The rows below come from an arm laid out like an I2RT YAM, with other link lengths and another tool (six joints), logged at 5 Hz.
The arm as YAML. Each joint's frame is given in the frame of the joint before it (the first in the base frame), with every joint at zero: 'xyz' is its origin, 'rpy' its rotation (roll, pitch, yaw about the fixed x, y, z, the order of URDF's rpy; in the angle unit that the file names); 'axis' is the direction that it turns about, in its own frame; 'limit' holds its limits. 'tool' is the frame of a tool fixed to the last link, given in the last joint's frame.
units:
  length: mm
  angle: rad
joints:
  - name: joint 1
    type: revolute
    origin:
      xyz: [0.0, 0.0, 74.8]
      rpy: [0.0, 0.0, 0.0]
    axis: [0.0, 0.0, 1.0]
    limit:
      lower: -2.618
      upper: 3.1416
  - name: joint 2
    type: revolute
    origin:
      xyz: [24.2, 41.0, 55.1]
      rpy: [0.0, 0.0, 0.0]
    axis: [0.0, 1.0, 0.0]
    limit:
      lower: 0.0
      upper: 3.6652
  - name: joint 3
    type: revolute
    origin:
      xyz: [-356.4, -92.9, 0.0]
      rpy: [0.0, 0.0, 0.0]
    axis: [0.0, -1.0, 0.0]
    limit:
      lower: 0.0
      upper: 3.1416
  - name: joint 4
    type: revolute
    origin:
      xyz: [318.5, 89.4, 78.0]
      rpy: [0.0, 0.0, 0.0]
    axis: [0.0, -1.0, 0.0]
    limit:
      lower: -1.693
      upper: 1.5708
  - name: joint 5
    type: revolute
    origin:
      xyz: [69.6, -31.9, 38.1]
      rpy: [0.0, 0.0, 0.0]
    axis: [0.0, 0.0, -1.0]
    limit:
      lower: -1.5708
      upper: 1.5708
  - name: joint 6
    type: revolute
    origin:
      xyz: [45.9, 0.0, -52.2]
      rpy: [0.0, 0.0, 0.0]
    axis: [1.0, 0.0, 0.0]
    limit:
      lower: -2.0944
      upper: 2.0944
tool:
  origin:
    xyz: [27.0, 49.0, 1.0]
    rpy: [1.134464, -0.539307, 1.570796]
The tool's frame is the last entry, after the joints.
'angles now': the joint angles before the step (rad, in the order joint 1, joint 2, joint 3, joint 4, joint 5, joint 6). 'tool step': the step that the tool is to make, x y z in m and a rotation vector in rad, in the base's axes. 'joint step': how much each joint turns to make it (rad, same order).
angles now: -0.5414, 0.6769, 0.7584, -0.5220, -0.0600, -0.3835
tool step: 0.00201, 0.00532, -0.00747, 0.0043, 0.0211, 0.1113
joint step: 0.0007, 0.0176, -0.0125, 0.0038, -0.0963, -0.0552
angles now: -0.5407, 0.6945, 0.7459, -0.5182, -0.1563, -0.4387
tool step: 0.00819, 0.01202, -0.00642, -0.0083, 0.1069, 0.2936
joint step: 0.0448, 0.1021, 0.0422, -0.0748, -0.1841, -0.1838
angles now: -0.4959, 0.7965, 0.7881, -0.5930, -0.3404, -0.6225
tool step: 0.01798, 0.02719, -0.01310, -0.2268, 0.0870, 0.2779
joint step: 0.2482, 0.0879, 0.0330, -0.0057, 0.1185, -0.2223
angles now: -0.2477, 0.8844, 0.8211, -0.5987, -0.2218, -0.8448
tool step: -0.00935, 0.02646, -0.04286, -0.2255, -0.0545, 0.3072
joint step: 0.1888, -0.0413, -0.1289, 0.1253, 0.0329, -0.2478
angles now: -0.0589, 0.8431, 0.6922, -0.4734, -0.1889, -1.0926
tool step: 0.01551, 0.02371, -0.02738, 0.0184, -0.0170, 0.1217
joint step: 0.1096, 0.0638, -0.0707, 0.1530, -0.0206, 0.0082
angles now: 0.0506, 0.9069, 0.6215, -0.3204, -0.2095, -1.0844
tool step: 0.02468, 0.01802, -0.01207, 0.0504, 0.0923, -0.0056
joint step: 0.0603, 0.1355, 0.0263, 0.0386, 0.0182, 0.0873
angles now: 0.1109, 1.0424, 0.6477, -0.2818, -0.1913, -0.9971
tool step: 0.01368, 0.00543, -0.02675, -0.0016, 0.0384, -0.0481
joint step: 0.0215, 0.0800, -0.0383, 0.0877, 0.0517, 0.0474
